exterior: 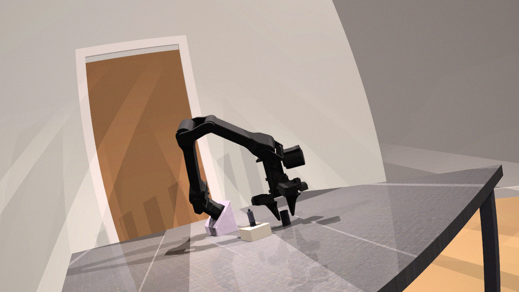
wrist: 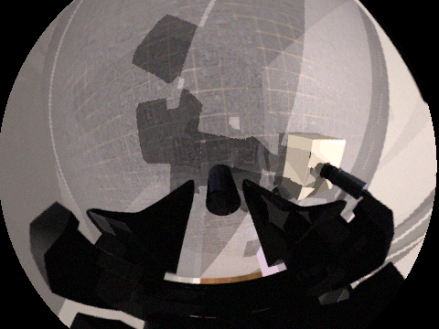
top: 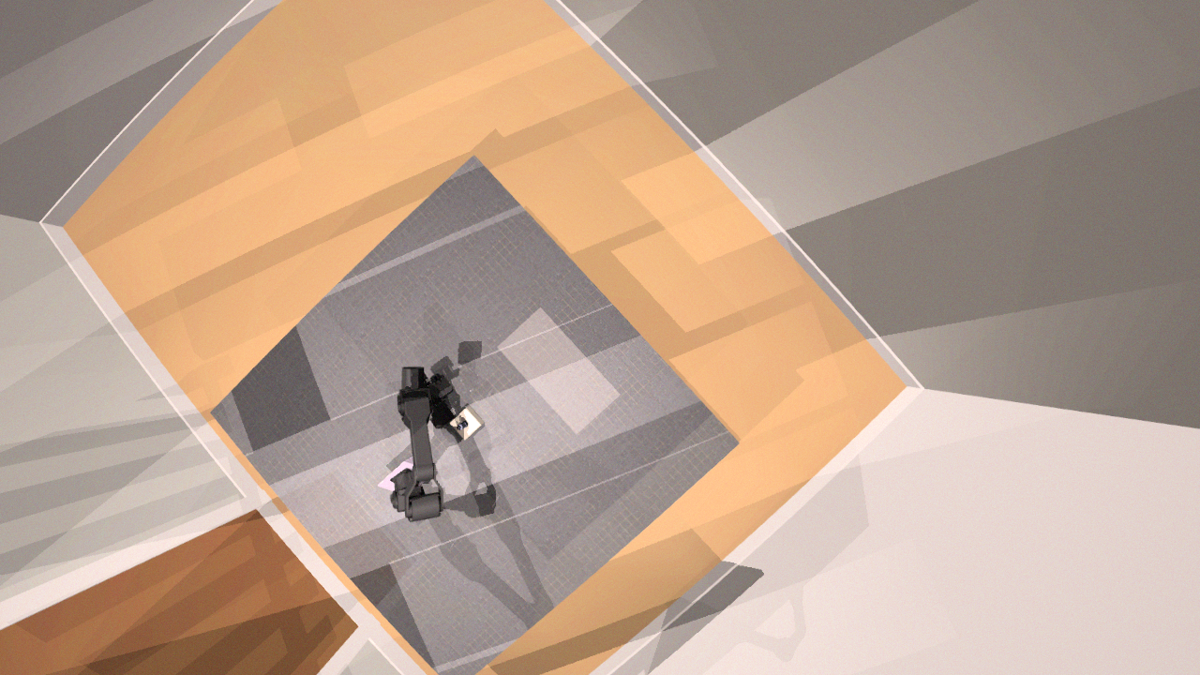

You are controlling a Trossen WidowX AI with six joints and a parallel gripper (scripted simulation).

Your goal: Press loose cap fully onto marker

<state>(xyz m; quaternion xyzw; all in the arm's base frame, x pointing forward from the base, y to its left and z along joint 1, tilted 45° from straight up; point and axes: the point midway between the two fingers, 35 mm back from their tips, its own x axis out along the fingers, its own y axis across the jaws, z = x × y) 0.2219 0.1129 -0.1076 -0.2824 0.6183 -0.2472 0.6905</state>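
Now: the dark cap right at my gripper tip. Round my gripper tip: beige holder block (2 cm ahead, 13 cm to the right, 1 cm below).
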